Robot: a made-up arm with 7 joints. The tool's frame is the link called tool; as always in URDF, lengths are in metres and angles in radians. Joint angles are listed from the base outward.
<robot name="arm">
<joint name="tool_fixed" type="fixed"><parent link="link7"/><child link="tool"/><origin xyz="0 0 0" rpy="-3.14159 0 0"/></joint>
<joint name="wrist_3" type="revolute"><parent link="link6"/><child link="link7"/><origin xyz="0.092 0 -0.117" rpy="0 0 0"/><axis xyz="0 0.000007 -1"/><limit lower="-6.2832" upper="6.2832"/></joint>
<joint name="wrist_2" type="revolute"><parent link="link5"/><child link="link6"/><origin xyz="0 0 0" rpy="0 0 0"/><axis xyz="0 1 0.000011"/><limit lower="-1.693" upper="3.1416"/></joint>
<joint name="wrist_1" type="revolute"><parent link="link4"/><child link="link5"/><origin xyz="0.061 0 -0.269" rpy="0 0 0"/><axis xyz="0 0.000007 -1"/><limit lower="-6.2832" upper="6.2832"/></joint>
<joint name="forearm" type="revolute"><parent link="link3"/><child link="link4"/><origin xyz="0.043 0 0" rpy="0 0 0"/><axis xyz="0 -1 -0.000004"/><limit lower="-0.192" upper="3.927"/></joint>
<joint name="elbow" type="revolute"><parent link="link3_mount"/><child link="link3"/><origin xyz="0 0 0.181" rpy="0 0 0"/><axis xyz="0 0 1"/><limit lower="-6.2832" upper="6.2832"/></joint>
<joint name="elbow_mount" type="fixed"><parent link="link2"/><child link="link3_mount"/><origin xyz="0 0 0.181" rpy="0 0 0"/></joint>
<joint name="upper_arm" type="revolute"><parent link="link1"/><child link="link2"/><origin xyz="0 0 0" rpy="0 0 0"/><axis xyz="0 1 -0.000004"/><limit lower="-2.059" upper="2.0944"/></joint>
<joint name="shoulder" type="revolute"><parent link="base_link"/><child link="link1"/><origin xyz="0 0 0.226" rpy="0 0 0"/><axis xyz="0 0 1"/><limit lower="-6.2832" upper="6.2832"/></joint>
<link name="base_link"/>
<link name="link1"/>
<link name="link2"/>
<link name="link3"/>
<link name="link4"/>
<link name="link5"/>
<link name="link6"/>
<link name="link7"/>
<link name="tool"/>
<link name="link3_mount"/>
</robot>
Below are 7 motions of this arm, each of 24 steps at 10 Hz.
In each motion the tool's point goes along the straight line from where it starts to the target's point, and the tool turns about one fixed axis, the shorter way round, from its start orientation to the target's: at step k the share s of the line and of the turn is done. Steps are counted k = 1, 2, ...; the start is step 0. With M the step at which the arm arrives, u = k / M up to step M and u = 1 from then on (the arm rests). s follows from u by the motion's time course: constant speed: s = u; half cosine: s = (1 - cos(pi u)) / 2; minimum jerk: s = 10 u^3 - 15 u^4 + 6 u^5.
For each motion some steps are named. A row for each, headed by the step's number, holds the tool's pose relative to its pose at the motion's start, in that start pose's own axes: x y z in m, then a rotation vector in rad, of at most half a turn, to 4 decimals.
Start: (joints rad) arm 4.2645 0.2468 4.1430 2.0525 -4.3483 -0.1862 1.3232
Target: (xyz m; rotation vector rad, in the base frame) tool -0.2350 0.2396 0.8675 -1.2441 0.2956 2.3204
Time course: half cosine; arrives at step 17
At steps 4, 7, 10, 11, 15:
4: -0.0015 0.0081 0.0072 -0.0645 -0.0054 0.0386
7: -0.0042 0.0225 0.0200 -0.1796 -0.0149 0.1073
10: -0.0073 0.0394 0.0351 -0.3150 -0.0261 0.1881
11: -0.0083 0.0448 0.0399 -0.3575 -0.0297 0.2135
15: -0.0111 0.0598 0.0533 -0.4779 -0.0396 0.2854

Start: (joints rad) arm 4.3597 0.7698 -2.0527 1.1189 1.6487 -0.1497 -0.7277
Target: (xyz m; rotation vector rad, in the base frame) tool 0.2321 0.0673 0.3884 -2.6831 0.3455 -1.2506
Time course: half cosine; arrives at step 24
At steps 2, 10, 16, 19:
2: -0.0013 0.0079 -0.0049 -0.0333 0.0011 0.0112
10: -0.0288 0.1722 -0.1074 -0.7253 0.0246 0.2431
16: -0.0582 0.3485 -0.2173 -1.4678 0.0497 0.4920
19: -0.0696 0.4167 -0.2598 -1.7548 0.0594 0.5883

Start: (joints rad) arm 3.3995 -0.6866 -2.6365 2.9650 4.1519 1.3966 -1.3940
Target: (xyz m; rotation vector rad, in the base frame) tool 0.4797 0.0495 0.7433 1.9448 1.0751 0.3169
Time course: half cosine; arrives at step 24
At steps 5, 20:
5: 0.0001 -0.0054 -0.0015 0.0613 0.0737 0.0363
20: 0.0007 -0.0484 -0.0134 0.5533 0.6659 0.3275

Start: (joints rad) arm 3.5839 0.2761 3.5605 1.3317 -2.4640 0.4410 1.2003
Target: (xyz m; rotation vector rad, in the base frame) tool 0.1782 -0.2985 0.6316 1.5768 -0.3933 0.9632
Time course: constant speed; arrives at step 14
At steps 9, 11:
9: -0.2894 0.1664 -0.2119 -0.4551 -1.0452 0.0472
11: -0.3538 0.2033 -0.2589 -0.5563 -1.2775 0.0577

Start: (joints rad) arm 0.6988 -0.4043 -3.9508 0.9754 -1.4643 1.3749 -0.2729
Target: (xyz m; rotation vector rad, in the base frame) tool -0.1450 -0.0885 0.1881 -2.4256 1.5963 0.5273
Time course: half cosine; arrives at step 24
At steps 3, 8, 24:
3: -0.0001 -0.0116 -0.0073 -0.0060 0.0495 -0.0217
8: -0.0006 -0.0761 -0.0478 -0.0397 0.3254 -0.1423
24: -0.0025 -0.3046 -0.1912 -0.1588 1.3017 -0.5690

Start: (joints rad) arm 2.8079 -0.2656 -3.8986 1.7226 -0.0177 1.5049 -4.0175
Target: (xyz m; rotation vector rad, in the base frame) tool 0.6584 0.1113 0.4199 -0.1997 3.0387 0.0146
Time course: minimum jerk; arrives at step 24
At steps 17, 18, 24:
17: -0.2415 0.4888 -0.0336 -0.1182 -0.2172 -0.2702
18: -0.2554 0.5169 -0.0356 -0.1250 -0.2297 -0.2857
24: -0.2849 0.5766 -0.0397 -0.1395 -0.2562 -0.3187

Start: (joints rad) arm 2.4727 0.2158 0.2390 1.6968 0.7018 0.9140 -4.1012
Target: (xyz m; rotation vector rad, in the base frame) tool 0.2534 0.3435 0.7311 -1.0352 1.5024 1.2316
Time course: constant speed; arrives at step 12
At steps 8, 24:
8: 0.2326 0.0605 -0.4505 1.2270 -0.4562 0.5709
24: 0.3489 0.0908 -0.6758 1.8405 -0.6844 0.8564

